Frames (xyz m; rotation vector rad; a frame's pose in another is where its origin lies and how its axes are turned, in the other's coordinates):
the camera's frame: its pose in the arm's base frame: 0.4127 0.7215 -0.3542 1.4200 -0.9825 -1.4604
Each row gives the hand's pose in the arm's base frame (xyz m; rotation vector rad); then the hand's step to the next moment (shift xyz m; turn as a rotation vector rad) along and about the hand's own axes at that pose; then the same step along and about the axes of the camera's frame.
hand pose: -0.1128 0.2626 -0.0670 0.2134 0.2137 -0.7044
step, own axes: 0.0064 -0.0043 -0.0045 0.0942 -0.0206 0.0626
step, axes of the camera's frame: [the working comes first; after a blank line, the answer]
step, axes of the arm's base frame: 0.0014 -0.0059 -0.0065 0.0640 -0.0899 0.0324

0.0078 -0.0041 -0.0015 0.0747 0.0633 -0.0602
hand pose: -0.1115 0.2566 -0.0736 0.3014 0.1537 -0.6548
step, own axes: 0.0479 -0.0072 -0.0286 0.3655 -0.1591 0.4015
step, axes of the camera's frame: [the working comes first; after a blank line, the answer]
step, axes of the arm's base frame: 0.0318 -0.0237 -0.0399 0.2064 -0.4594 0.2578

0.0358 -0.0282 -0.0330 0.3508 0.4044 -0.1830
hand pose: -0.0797 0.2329 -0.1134 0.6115 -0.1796 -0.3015
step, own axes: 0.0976 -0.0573 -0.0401 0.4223 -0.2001 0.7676
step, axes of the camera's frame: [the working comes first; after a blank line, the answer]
step, axes of the arm's base frame: 0.0891 -0.0552 -0.0585 0.1578 -0.7063 0.5328

0.0721 -0.0325 -0.0903 0.4930 0.7423 -0.1159
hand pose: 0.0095 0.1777 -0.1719 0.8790 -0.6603 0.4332
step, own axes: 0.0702 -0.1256 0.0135 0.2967 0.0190 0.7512
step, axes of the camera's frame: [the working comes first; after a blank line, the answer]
step, axes of the arm's base frame: 0.1210 -0.0773 -0.0161 -0.0581 -0.5775 0.5619

0.0793 0.0164 -0.1197 0.3601 0.7166 0.0979
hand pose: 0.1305 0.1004 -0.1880 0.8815 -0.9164 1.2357
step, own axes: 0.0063 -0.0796 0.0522 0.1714 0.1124 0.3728
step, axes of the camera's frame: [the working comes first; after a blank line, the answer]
step, axes of the arm's base frame: 0.0748 -0.0552 0.0214 -0.1286 -0.2652 0.3068

0.0457 0.0422 -0.0724 0.1485 0.3698 0.1490
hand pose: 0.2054 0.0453 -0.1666 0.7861 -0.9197 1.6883
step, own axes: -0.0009 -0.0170 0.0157 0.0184 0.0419 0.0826
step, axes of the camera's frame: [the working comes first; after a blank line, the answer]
step, axes of the arm's base frame: 0.0177 -0.0107 0.0105 -0.0395 -0.0711 0.0480

0.0068 0.0143 -0.0169 0.0510 0.0666 0.0434
